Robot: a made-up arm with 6 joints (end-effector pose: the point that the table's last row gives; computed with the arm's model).
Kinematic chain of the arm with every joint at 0, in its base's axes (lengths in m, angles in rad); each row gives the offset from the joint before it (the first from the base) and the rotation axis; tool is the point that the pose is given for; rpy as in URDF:
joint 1: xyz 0 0 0.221 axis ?
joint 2: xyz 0 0 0 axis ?
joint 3: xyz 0.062 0 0.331 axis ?
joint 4: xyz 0.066 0 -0.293 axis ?
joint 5: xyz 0 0 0 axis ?
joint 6: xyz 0.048 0 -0.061 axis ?
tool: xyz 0 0 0 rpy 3.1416 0 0
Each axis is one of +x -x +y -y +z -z.
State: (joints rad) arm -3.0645 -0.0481 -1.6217 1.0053 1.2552 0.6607
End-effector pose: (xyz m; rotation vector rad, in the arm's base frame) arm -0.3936 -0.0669 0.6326 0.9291 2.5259 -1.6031
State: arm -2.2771 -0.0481 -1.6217 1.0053 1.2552 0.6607
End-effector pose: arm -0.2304 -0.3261 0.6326 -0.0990 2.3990 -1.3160
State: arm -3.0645 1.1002 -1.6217 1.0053 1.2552 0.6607
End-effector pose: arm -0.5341 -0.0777 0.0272 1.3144 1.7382 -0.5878
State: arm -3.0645 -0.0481 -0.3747 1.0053 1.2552 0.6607
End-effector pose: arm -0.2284 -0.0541 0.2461 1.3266 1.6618 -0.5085
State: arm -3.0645 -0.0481 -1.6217 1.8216 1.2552 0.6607
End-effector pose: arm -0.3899 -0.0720 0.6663 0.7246 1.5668 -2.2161
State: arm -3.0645 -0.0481 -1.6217 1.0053 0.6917 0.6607
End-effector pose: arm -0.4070 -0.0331 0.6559 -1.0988 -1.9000 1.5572
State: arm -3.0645 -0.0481 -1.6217 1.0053 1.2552 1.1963
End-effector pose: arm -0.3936 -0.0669 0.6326 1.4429 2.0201 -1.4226
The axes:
joint 1: +z
joint 2: +y
joint 3: +y
joint 4: -z
joint 5: +y
joint 6: -z

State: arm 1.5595 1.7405 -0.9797 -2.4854 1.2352 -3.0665
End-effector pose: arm 0.0271 0.1401 -0.2239 2.4652 1.5272 1.0828
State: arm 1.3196 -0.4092 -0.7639 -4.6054 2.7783 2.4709
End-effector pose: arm -0.0177 0.1974 0.5187 1.2358 -0.0157 -1.1138
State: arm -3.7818 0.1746 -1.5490 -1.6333 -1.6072 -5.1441
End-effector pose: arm -0.3311 0.1729 0.5499 0.9426 -1.3611 0.5713
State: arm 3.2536 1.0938 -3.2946 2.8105 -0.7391 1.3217
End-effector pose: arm -0.5725 -0.0394 0.4928 1.6215 -1.0676 -1.5963
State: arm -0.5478 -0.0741 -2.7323 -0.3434 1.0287 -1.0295
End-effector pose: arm 0.0974 -0.0702 0.9141 1.3983 0.2079 0.9636
